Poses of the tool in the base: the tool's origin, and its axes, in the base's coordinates. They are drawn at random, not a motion.
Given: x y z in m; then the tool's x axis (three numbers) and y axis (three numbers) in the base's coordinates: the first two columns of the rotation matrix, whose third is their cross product.
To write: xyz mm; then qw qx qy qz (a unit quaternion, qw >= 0). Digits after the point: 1 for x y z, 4 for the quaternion.
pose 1, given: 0.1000 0.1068 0.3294 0.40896 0.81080 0.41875 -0.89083 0.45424 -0.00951
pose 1, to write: 100.0 106.8 329.4 0.8324 0.1080 -0.1852 0.5111
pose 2, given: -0.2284 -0.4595 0.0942 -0.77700 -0.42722 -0.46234 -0.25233 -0.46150 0.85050
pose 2, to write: -228.4 -459.5 94.2 0.0554 0.3293 -0.5159 -0.7889
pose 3, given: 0.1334 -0.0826 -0.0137 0.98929 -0.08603 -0.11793 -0.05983 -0.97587 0.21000
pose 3, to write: 133.4 -82.6 -13.7 0.1035 0.9919 -0.0368 -0.0633
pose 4, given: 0.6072 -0.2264 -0.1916 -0.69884 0.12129 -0.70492 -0.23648 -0.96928 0.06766
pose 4, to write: 607.2 -226.4 -191.6 0.0974 -0.3756 0.0767 0.9184
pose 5, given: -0.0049 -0.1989 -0.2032 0.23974 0.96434 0.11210 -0.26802 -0.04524 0.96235
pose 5, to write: -4.9 -198.9 -203.2 0.6004 0.5093 0.3418 0.5131
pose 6, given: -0.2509 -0.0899 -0.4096 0.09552 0.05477 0.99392 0.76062 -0.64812 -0.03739
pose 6, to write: -250.9 -89.9 -409.6 0.2932 -0.6796 -0.3000 -0.6019
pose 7, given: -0.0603 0.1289 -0.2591 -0.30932 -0.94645 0.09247 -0.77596 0.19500 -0.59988
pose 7, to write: -60.3 128.9 -259.1 0.1508 -0.5680 0.7581 -0.2827
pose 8, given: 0.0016 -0.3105 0.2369 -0.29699 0.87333 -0.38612 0.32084 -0.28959 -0.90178
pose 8, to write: 1.6 -310.5 236.9 0.2341 -0.5447 -0.5481 0.5900
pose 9, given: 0.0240 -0.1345 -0.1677 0.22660 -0.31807 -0.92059 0.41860 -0.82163 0.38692
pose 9, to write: 24.0 -134.5 -167.7 0.2966 0.7248 0.0347 -0.6209
